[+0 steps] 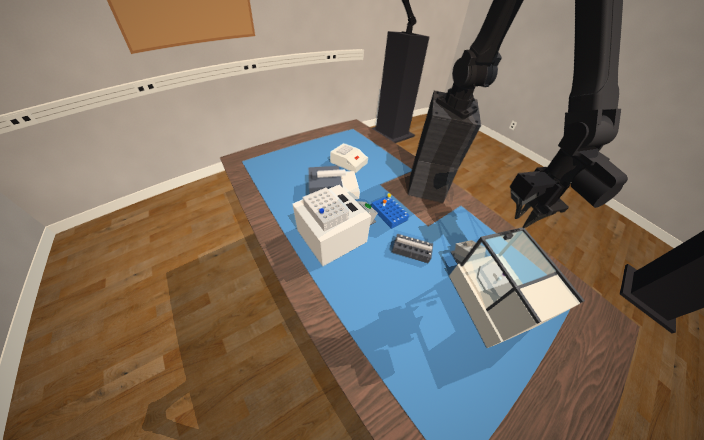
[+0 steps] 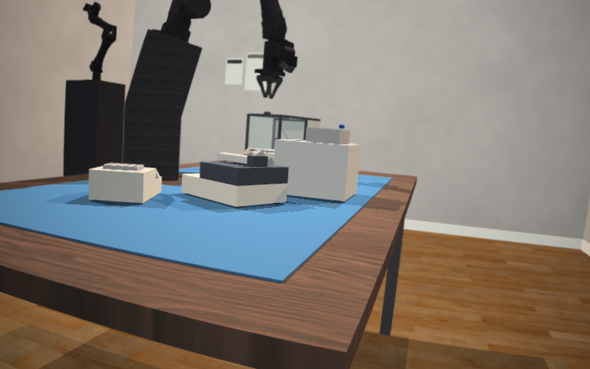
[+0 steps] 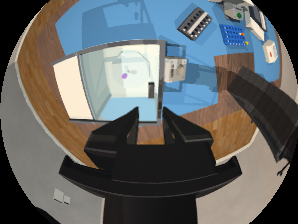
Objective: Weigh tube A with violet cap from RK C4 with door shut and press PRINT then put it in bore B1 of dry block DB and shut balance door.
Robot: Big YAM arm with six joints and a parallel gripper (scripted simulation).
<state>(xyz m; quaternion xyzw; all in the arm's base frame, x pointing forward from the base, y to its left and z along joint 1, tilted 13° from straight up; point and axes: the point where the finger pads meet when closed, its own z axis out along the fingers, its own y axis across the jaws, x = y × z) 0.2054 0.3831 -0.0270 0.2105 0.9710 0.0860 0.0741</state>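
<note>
Right now my hand is 210 mm above the round white print key, 80 mm to the left of it and 40 mm past it. Round my hand: balance door (70 mm below, 20 mm to the left, 10 mm ahead); blue rack RK (380 mm to the right, 260 mm below, 40 mm ahead); dark magnet block (260 mm below, 210 mm to the right, 100 mm ahead).
</note>
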